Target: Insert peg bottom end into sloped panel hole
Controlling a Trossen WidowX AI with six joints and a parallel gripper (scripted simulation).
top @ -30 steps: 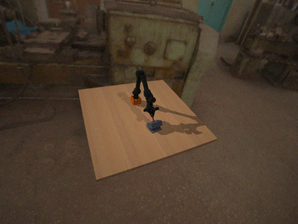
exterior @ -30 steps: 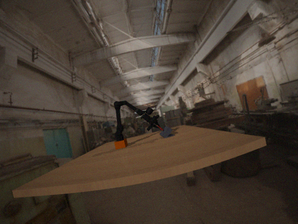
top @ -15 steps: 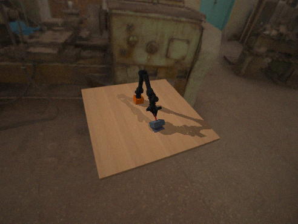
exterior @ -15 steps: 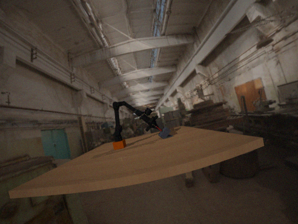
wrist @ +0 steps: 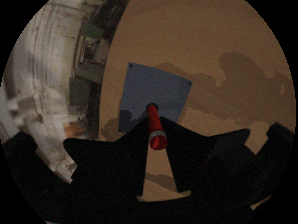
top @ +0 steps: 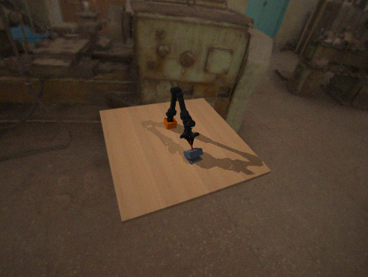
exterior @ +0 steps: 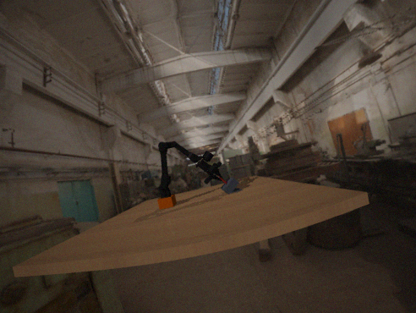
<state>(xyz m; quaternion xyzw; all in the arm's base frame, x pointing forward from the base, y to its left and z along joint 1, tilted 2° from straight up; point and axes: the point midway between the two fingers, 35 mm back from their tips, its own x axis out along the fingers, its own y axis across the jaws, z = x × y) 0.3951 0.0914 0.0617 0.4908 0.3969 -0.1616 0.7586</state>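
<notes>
Right now the blue-grey sloped panel is 60 mm below my gripper tip, 40 mm ahead of it and 10 mm to the left of it.
</notes>
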